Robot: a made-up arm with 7 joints. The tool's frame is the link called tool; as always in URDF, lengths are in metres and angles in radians. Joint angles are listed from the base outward.
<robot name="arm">
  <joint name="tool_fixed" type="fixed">
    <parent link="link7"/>
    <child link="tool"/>
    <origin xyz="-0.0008 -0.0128 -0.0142" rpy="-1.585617 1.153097 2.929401"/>
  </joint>
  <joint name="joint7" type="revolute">
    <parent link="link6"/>
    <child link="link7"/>
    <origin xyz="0.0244 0.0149 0.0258" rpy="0 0 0"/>
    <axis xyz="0 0 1"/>
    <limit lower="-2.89" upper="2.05"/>
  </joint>
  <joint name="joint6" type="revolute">
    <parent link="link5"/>
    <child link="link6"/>
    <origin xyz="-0.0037 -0.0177 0.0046" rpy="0 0 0"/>
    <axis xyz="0 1 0"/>
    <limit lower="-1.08" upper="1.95"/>
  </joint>
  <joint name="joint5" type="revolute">
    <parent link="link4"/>
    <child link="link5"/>
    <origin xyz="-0.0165 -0.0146 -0.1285" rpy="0 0 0"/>
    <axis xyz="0 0 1"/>
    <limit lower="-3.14" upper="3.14"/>
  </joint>
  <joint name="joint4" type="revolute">
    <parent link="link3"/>
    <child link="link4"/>
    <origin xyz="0.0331 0.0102 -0.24" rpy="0 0 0"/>
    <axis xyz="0 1 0"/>
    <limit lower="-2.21" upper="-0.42"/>
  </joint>
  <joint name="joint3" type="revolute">
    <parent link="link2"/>
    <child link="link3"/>
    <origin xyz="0.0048 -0.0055 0.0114" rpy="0 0 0"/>
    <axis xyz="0 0 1"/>
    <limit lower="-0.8" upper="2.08"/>
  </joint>
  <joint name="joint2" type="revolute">
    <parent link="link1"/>
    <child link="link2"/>
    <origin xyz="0.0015 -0.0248 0.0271" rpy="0 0 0"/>
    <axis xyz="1 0 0"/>
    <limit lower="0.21" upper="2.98"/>
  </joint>
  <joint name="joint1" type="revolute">
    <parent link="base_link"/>
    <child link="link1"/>
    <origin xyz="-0.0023 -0.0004 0.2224" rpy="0 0 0"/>
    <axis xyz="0 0.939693 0.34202"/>
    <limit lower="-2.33" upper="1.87"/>
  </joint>
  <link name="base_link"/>
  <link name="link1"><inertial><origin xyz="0.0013 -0.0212 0.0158"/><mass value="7.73"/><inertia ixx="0.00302" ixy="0" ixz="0" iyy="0.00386" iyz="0.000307" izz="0.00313"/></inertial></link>
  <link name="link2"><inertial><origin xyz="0.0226 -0.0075 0.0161"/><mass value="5.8"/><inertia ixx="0.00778" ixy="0" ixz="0" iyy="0.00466" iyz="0" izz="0.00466"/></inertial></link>
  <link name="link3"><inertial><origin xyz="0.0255 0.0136 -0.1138"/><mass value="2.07"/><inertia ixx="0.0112" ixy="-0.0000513" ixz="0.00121" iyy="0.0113" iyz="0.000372" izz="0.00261"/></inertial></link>
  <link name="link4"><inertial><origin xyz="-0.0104 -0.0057 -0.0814"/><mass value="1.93"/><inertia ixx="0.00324" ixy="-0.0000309" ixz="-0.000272" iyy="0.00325" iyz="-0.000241" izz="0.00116"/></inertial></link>
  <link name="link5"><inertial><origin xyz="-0.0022 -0.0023 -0.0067"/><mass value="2.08"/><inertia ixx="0.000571" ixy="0" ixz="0" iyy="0.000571" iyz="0" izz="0.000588"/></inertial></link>
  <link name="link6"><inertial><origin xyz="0.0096 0.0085 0.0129"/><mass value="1.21"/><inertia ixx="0.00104" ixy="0" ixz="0" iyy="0.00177" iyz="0" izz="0.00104"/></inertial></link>
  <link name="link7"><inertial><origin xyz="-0.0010 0.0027 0.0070"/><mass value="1.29"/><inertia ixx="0.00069" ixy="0" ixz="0" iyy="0.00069" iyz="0" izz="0.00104"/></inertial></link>
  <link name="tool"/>
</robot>
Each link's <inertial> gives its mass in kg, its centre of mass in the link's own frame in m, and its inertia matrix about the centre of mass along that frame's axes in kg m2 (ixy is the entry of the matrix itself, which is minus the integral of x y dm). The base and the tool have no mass. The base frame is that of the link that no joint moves.
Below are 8 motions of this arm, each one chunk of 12 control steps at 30 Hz.
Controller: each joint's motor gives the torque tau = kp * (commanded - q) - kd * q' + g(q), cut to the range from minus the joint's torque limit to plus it. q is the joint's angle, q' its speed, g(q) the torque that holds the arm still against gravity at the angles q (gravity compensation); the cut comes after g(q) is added. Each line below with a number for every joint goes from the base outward.
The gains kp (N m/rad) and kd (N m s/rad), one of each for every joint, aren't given. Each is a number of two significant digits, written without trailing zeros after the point. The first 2 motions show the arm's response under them.
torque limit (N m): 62 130 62 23 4.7 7.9 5.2
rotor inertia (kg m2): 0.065 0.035 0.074 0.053 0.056 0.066 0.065
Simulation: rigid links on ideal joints. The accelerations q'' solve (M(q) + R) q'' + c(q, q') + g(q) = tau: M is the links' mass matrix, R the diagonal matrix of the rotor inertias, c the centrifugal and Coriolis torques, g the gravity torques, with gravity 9.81 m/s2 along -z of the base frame. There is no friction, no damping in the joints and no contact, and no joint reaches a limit. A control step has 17 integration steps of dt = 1/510 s. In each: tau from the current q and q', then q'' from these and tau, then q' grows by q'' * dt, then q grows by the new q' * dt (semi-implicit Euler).
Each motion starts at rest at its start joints. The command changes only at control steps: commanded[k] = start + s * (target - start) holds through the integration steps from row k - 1 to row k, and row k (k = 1, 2, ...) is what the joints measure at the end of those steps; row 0 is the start. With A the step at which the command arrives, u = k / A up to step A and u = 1 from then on. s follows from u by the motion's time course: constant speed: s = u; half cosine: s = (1 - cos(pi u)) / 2; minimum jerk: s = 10 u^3 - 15 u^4 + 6 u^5; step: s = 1 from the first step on.
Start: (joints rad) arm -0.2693 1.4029 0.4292 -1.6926 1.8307 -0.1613 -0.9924
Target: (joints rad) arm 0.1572 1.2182 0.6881 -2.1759 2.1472 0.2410 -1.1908
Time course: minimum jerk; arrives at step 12
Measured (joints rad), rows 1 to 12:
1: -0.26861 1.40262 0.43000 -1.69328 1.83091 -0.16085 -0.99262
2: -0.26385 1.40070 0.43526 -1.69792 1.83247 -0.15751 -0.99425
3: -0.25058 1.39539 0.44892 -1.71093 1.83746 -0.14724 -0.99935
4: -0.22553 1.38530 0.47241 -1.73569 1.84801 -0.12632 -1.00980
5: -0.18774 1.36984 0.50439 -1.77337 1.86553 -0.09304 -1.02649
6: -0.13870 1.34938 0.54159 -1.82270 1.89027 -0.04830 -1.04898
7: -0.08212 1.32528 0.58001 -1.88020 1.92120 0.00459 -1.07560
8: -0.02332 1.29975 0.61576 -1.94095 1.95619 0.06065 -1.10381
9: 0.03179 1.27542 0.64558 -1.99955 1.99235 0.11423 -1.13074
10: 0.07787 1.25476 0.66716 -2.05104 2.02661 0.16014 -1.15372
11: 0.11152 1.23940 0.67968 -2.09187 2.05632 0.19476 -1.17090
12: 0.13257 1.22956 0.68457 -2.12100 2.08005 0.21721 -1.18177
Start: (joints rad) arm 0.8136 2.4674 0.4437 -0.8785 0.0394 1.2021 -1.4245
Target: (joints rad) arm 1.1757 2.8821 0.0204 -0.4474 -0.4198 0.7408 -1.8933
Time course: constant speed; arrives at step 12
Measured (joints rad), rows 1 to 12:
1: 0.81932 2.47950 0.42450 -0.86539 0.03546 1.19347 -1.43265
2: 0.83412 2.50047 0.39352 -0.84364 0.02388 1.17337 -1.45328
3: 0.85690 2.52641 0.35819 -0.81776 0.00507 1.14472 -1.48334
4: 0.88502 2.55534 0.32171 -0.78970 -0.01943 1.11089 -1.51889
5: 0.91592 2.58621 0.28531 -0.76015 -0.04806 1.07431 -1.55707
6: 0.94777 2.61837 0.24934 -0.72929 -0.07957 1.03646 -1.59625
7: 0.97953 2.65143 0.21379 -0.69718 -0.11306 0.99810 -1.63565
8: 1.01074 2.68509 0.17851 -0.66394 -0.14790 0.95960 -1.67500
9: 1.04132 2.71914 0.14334 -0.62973 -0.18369 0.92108 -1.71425
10: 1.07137 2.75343 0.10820 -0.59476 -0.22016 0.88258 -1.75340
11: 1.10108 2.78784 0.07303 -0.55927 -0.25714 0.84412 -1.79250
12: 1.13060 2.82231 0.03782 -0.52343 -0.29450 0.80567 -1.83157
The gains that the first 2 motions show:
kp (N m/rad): 190 330 210 89 20 38 37
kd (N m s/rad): 13 24 7.2 7.9 2.6 2.8 2.6
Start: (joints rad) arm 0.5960 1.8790 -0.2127 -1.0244 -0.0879 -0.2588 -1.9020
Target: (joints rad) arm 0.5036 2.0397 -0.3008 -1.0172 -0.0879 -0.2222 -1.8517
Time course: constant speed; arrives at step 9
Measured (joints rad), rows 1 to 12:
1: 0.59371 1.88351 -0.22042 -1.02499 -0.08780 -0.25773 -1.90077
2: 0.58879 1.89239 -0.23104 -1.02514 -0.08782 -0.25542 -1.89780
3: 0.58162 1.90483 -0.24115 -1.02485 -0.08792 -0.25226 -1.89352
4: 0.57266 1.91999 -0.25025 -1.02423 -0.08801 -0.24863 -1.88847
5: 0.56251 1.93699 -0.25881 -1.02338 -0.08805 -0.24479 -1.88303
6: 0.55176 1.95500 -0.26738 -1.02237 -0.08804 -0.24087 -1.87744
7: 0.54085 1.97338 -0.27626 -1.02130 -0.08800 -0.23692 -1.87181
8: 0.53004 1.99177 -0.28554 -1.02023 -0.08797 -0.23295 -1.86617
9: 0.51941 2.00999 -0.29514 -1.01920 -0.08794 -0.22895 -1.86056
10: 0.51116 2.02355 -0.29740 -1.01722 -0.08803 -0.22609 -1.85618
11: 0.50575 2.03260 -0.29673 -1.01584 -0.08802 -0.22446 -1.85356
12: 0.50270 2.03799 -0.29649 -1.01518 -0.08793 -0.22361 -1.85225

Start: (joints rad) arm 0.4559 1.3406 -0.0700 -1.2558 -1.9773 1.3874 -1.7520
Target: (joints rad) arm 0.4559 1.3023 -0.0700 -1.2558 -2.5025 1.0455 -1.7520
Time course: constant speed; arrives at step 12
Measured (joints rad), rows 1 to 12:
1: 0.45554 1.33974 -0.06946 -1.25582 -1.98293 1.38153 -1.75199
2: 0.45506 1.33809 -0.06906 -1.25602 -1.99720 1.36697 -1.75198
3: 0.45475 1.33582 -0.06899 -1.25624 -2.01905 1.34578 -1.75197
4: 0.45472 1.33307 -0.06921 -1.25637 -2.04679 1.32054 -1.75196
5: 0.45492 1.33001 -0.06955 -1.25638 -2.07890 1.29321 -1.75195
6: 0.45525 1.32678 -0.06988 -1.25629 -2.11421 1.26493 -1.75195
7: 0.45558 1.32348 -0.07013 -1.25616 -2.15184 1.23632 -1.75195
8: 0.45586 1.32020 -0.07027 -1.25602 -2.19117 1.20765 -1.75195
9: 0.45604 1.31695 -0.07031 -1.25590 -2.23172 1.17902 -1.75195
10: 0.45613 1.31374 -0.07030 -1.25581 -2.27318 1.15044 -1.75196
11: 0.45616 1.31057 -0.07025 -1.25575 -2.31528 1.12191 -1.75196
12: 0.45615 1.30741 -0.07019 -1.25572 -2.35785 1.09342 -1.75196

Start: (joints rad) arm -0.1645 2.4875 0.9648 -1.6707 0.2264 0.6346 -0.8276
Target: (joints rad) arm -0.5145 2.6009 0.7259 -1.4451 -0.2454 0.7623 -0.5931
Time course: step
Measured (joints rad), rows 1 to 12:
1: -0.25604 2.53210 0.80576 -1.62722 0.17989 0.66097 -0.78340
2: -0.33862 2.55534 0.72267 -1.57100 0.08533 0.70271 -0.70937
3: -0.40275 2.56745 0.71046 -1.52308 -0.00246 0.73286 -0.65197
4: -0.45474 2.57900 0.72216 -1.48903 -0.06977 0.74992 -0.61779
5: -0.49456 2.58962 0.73563 -1.46750 -0.11788 0.75813 -0.60082
6: -0.52133 2.59754 0.74318 -1.45489 -0.15162 0.76135 -0.59385
7: -0.53556 2.60220 0.74423 -1.44794 -0.17559 0.76218 -0.59174
8: -0.53951 2.60408 0.74089 -1.44444 -0.19313 0.76214 -0.59159
9: -0.53649 2.60411 0.73562 -1.44306 -0.20639 0.76198 -0.59203
10: -0.52998 2.60317 0.73039 -1.44295 -0.21661 0.76195 -0.59249
11: -0.52279 2.60197 0.72632 -1.44351 -0.22452 0.76206 -0.59284
12: -0.51676 2.60092 0.72383 -1.44430 -0.23057 0.76223 -0.59305

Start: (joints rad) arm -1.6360 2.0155 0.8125 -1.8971 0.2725 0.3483 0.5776
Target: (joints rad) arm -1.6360 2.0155 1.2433 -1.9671 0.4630 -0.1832 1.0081
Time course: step
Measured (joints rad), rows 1 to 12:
1: -1.58222 1.99828 0.99759 -1.91382 0.29092 0.28354 0.62378
2: -1.59552 2.00551 1.16801 -1.92711 0.32575 0.12907 0.74517
3: -1.63608 2.01792 1.25606 -1.93820 0.36225 -0.00913 0.86408
4: -1.66345 2.02379 1.28273 -1.94820 0.39221 -0.09827 0.94229
5: -1.66966 2.02422 1.27662 -1.95548 0.41389 -0.14679 0.98396
6: -1.66196 2.02221 1.26033 -1.95997 0.42871 -0.17013 1.00255
7: -1.65004 2.01955 1.24644 -1.96261 0.43869 -0.18015 1.00919
8: -1.64023 2.01722 1.23906 -1.96420 0.44547 -0.18386 1.01062
9: -1.63471 2.01570 1.23734 -1.96517 0.45020 -0.18483 1.01025
10: -1.63292 2.01504 1.23872 -1.96578 0.45361 -0.18474 1.00950
11: -1.63332 2.01497 1.24095 -1.96620 0.45612 -0.18431 1.00888
12: -1.63449 2.01516 1.24274 -1.96650 0.45799 -0.18386 1.00846

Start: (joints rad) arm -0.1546 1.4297 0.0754 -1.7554 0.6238 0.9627 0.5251
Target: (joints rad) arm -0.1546 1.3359 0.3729 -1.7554 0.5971 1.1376 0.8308
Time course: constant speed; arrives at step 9
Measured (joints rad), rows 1 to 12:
1: -0.15258 1.42394 0.09081 -1.75580 0.62274 0.96706 0.53232
2: -0.15080 1.41636 0.11889 -1.75574 0.62094 0.97723 0.55040
3: -0.15083 1.40868 0.15295 -1.75545 0.61906 0.99175 0.57659
4: -0.15215 1.40093 0.18867 -1.75532 0.61729 1.00892 0.60746
5: -0.15380 1.39276 0.22389 -1.75543 0.61553 1.02749 0.64056
6: -0.15507 1.38391 0.25800 -1.75566 0.61362 1.04668 0.67452
7: -0.15573 1.37438 0.29117 -1.75587 0.61147 1.06611 0.70870
8: -0.15588 1.36433 0.32384 -1.75599 0.60905 1.08559 0.74287
9: -0.15573 1.35396 0.35640 -1.75601 0.60642 1.10507 0.77696
10: -0.15674 1.34902 0.37425 -1.75516 0.60480 1.11997 0.80379
11: -0.15787 1.34598 0.37876 -1.75496 0.60381 1.12912 0.81972
12: -0.15774 1.34312 0.37714 -1.75522 0.60277 1.13406 0.82752

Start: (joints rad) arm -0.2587 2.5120 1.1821 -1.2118 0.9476 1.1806 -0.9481
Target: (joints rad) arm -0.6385 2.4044 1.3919 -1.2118 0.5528 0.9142 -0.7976
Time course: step
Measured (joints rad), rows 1 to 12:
1: -0.29060 2.48283 1.23949 -1.23275 0.89227 1.13550 -0.91680
2: -0.38260 2.45421 1.31085 -1.23177 0.80672 1.05793 -0.86945
3: -0.49269 2.43751 1.37343 -1.21971 0.73922 0.99435 -0.83335
4: -0.58961 2.42792 1.41638 -1.21065 0.69352 0.95358 -0.81195
5: -0.65730 2.42103 1.43685 -1.20678 0.66310 0.93058 -0.80137
6: -0.69253 2.41540 1.43886 -1.20578 0.64144 0.91875 -0.79710
7: -0.70069 2.41109 1.42931 -1.20576 0.62427 0.91345 -0.79594
8: -0.69118 2.40819 1.41511 -1.20621 0.60941 0.91184 -0.79605
9: -0.67356 2.40639 1.40148 -1.20711 0.59613 0.91207 -0.79656
10: -0.65530 2.40527 1.39133 -1.20833 0.58449 0.91294 -0.79707
11: -0.64085 2.40454 1.38555 -1.20958 0.57478 0.91377 -0.79745
12: -0.63192 2.40408 1.38363 -1.21058 0.56722 0.91431 -0.79767

